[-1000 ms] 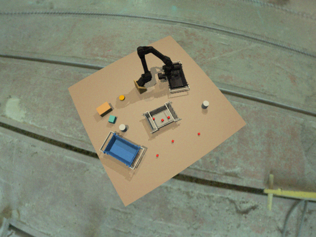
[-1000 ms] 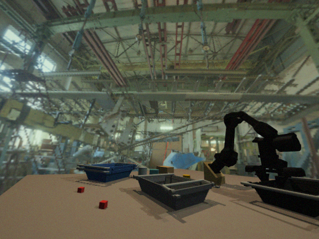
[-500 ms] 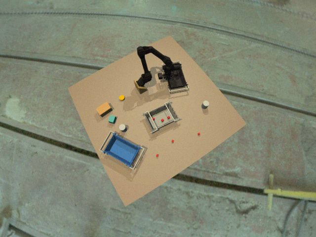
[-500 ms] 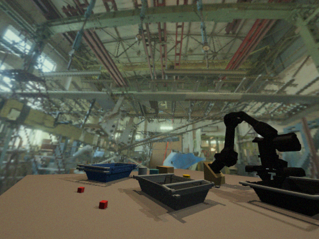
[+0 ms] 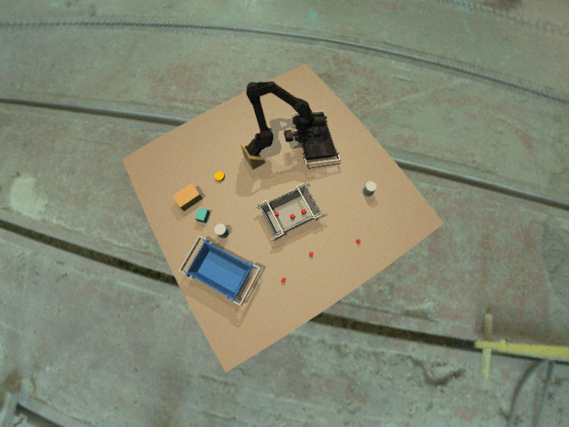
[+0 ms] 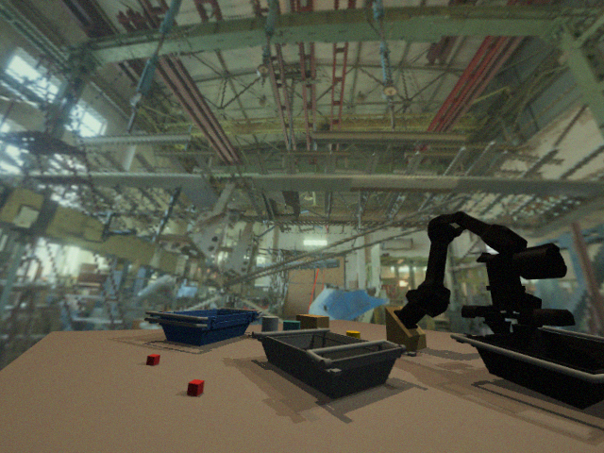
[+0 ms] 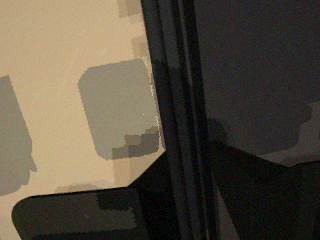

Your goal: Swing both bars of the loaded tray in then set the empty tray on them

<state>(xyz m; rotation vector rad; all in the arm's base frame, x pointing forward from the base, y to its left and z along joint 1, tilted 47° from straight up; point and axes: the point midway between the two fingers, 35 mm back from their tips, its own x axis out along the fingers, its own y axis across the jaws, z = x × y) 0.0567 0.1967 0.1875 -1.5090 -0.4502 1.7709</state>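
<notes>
Now: gripper tip 7 cm to the right of the black tray, 2 cm below it and 2 cm short of it. The rest, counted from my gripper tip: teal cube 65 cm to the right, 11 cm ahead, 1 cm below; orange box 67 cm to the right, 2 cm behind; yellow disc 48 cm to the right, 5 cm behind, 2 cm below.
</notes>
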